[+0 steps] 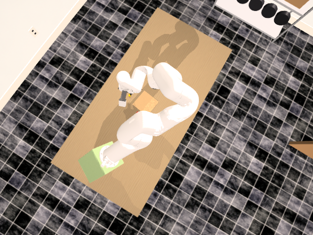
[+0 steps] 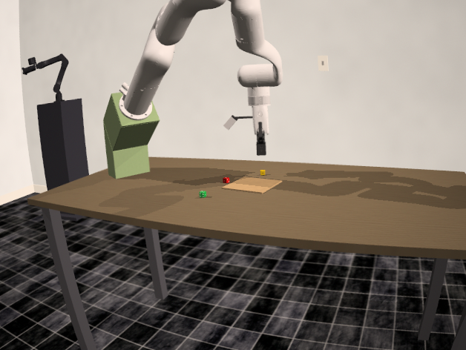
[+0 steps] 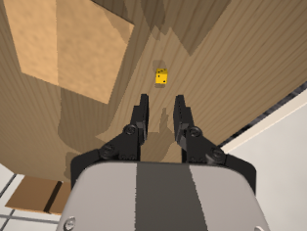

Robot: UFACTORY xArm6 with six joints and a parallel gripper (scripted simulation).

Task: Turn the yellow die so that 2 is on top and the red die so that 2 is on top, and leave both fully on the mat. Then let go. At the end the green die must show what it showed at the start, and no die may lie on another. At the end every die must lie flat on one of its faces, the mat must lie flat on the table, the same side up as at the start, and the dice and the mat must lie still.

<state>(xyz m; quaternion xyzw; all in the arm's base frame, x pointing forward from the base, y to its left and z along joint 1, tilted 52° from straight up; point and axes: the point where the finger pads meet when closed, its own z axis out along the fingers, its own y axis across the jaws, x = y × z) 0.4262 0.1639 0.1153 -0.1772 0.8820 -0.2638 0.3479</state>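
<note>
Now: the yellow die 90 mm below my hand. The rest, counted from my hand: red die (100 mm behind, 110 mm to the right, 90 mm below); then green die (120 mm behind, 270 mm to the right, 90 mm below); then tan mat (10 mm behind, 130 mm to the right, 90 mm below).
</note>
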